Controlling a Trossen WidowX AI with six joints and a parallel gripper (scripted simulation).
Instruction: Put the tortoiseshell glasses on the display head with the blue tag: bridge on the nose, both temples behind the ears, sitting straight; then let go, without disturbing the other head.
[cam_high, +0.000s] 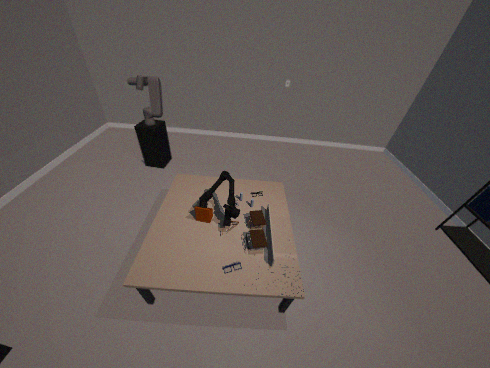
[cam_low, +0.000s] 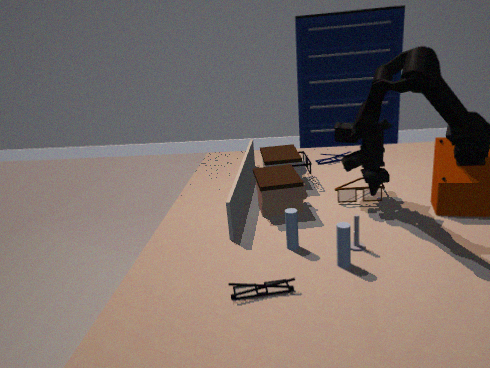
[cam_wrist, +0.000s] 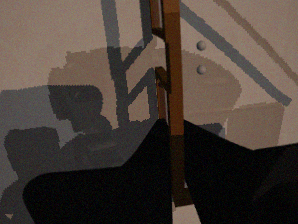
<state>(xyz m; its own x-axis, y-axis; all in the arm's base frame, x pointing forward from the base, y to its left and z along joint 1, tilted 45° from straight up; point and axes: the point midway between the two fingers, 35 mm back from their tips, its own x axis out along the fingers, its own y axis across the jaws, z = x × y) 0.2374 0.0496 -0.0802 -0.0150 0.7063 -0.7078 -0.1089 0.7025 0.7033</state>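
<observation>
Now: gripper tip 5 cm short of the thin post and 27 cm to the right of it. Also, from my gripper tip: grey upright panel: 40 cm ahead, 4 cm to the right, 3 cm above; brown-topped display head: 25 cm ahead, 4 cm to the left, 3 cm above.
</observation>
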